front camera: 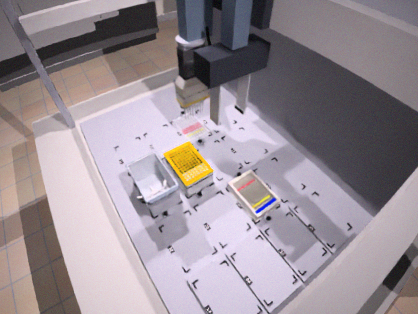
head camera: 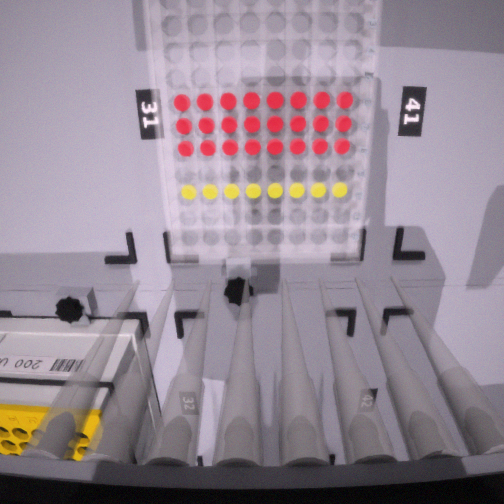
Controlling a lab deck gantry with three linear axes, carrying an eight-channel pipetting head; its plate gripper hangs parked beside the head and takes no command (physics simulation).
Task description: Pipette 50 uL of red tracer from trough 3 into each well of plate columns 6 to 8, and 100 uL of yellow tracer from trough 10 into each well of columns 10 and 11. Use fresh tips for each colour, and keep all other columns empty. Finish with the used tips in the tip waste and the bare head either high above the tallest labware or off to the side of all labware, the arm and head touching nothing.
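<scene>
The well plate (front camera: 180, 125) (head camera: 300, 256) shows red in all wells of columns 6, 7 and 8 and yellow in all wells of column 10; column 11 shows no colour. The pipetting head (front camera: 192, 92) is above the plate's far side in the front view and carries eight tips (front camera: 192, 108) (head camera: 245, 380), which show no coloured liquid. The trough block (front camera: 240, 198) holds red, yellow and blue strips. The tip rack (front camera: 176, 148) (head camera: 60, 345) has tips at its near end. The tip waste (front camera: 162, 196) holds loose white tips. The parked plate gripper (front camera: 228, 116) is open, its paddles apart and empty.
The dark gripper block (front camera: 230, 61) hangs right of the head. Black clamp knobs (head camera: 239, 291) (head camera: 69, 309) stand beside the plate and rack. A pale raised wall (front camera: 60, 200) edges the deck at the left.
</scene>
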